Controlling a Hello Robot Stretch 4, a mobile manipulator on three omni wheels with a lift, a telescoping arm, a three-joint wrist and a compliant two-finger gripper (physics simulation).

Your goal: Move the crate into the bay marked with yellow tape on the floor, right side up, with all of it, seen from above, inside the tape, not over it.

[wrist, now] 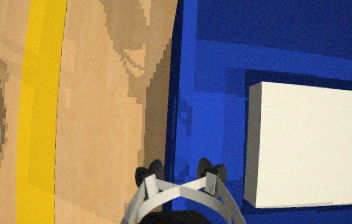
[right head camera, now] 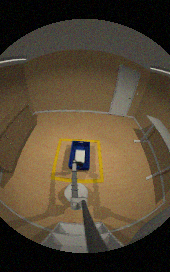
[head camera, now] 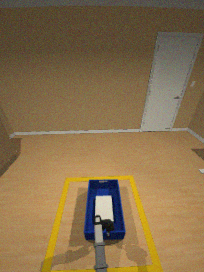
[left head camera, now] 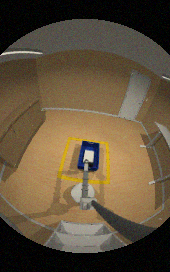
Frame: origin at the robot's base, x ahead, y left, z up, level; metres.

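Where they show: gripper, fingertip midpoint: point(head camera: 107, 233) point(left head camera: 88, 167).
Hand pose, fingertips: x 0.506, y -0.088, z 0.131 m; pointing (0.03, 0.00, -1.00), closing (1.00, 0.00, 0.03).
After its pixels a point has its place.
The blue crate point(head camera: 119, 205) @(x 0.769, y -0.273, z 0.102 m) point(left head camera: 96, 157) @(x 0.746, y -0.260, z 0.084 m) point(right head camera: 87, 155) @(x 0.813, y -0.269, z -0.008 m) point(wrist: 300, 22) @(x 0.696, y 0.110, z 0.103 m) is upright, with a white block point(head camera: 104, 206) @(x 0.805, y -0.096, z 0.044 m) point(left head camera: 88, 155) @(x 0.803, y -0.089, z 0.044 m) point(right head camera: 80, 155) @(x 0.793, y -0.107, z 0.044 m) point(wrist: 305, 145) @(x 0.732, y -0.080, z 0.044 m) inside. It shows within the yellow tape point(head camera: 58, 220) @(x 0.734, y 0.467, z -0.027 m) point(left head camera: 108, 162) @(x 0.673, y -0.570, z -0.023 m) point(right head camera: 101, 161) @(x 0.648, y -0.580, z -0.023 m) point(wrist: 40, 110) @(x 0.260, y 0.000, z -0.026 m). Its far rim appears very close to the far tape line in the head view. In the wrist view, floor shows between the crate's near wall and the tape. My gripper point(head camera: 108, 233) @(x 0.506, y -0.088, z 0.131 m) point(wrist: 180, 171) @(x 0.506, y -0.088, z 0.131 m) is shut on the near wall, one finger on each side. Whether the crate's bottom touches the floor is hidden.
A white door point(head camera: 170, 85) @(x 2.616, y -1.806, z 1.159 m) point(left head camera: 134, 95) @(x 2.622, y -1.705, z 1.119 m) point(right head camera: 125, 90) @(x 2.619, y -1.760, z 1.143 m) stands in the far wall to the right. A brown cabinet point(left head camera: 17, 137) is along the left wall. A pale piece of furniture with legs point(right head camera: 161, 131) stands at the right.
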